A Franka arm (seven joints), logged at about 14 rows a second.
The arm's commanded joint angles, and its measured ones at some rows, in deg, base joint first. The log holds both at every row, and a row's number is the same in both.
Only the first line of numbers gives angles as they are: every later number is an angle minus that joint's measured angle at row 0.
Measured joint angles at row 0:
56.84 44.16 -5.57 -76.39 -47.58 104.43 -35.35
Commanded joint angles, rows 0 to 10:
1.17 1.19 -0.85 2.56 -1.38 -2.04 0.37
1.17 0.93 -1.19 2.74 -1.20 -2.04 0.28
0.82 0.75 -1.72 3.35 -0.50 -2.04 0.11
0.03 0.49 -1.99 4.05 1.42 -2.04 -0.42
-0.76 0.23 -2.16 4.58 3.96 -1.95 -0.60
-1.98 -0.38 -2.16 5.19 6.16 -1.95 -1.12
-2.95 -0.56 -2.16 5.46 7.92 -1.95 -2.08
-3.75 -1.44 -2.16 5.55 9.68 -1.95 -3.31
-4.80 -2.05 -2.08 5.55 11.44 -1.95 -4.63
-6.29 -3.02 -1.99 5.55 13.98 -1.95 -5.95
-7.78 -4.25 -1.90 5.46 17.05 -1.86 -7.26
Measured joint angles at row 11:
-5.27 -1.35 -2.67 5.32 12.94 -0.58 -3.95
